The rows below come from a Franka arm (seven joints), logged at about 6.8 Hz.
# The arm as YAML. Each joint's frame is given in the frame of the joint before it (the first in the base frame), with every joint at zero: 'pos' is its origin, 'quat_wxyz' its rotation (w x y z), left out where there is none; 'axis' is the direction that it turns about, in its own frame. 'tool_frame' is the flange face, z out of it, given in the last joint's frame.
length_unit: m
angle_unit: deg
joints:
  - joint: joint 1
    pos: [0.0, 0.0, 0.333]
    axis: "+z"
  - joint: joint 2
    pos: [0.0, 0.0, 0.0]
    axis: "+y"
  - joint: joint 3
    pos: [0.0, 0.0, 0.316]
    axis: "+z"
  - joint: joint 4
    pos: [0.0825, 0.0, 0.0]
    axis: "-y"
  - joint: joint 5
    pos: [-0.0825, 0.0, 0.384]
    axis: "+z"
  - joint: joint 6
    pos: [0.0, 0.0, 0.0]
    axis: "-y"
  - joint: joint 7
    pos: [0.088, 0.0, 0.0]
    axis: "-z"
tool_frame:
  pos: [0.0, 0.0, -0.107]
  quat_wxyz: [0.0, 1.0, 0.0, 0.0]
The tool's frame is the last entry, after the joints.
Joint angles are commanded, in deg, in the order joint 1, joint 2, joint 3, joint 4, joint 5, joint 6, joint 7. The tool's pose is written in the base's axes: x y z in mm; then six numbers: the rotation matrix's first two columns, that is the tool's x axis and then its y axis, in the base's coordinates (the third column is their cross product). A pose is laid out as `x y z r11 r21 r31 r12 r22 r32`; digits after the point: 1 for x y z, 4 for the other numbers.
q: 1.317 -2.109 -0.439 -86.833 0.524 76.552 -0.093
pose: 517.4 9.0 650.9 0.9897 0.0190 -0.1421 0.0178 -0.9998 -0.0096
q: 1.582 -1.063 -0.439 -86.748 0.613 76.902 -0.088
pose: 523.8 11.7 642.5 0.9880 0.0237 -0.1527 0.0223 -0.9997 -0.0110
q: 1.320 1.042 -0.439 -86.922 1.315 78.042 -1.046
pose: 537.2 11.1 623.0 0.9844 0.0381 -0.1718 0.0342 -0.9991 -0.0259
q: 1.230 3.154 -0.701 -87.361 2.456 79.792 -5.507
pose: 551.0 10.5 601.6 0.9770 0.1124 -0.1810 0.1031 -0.9929 -0.0598
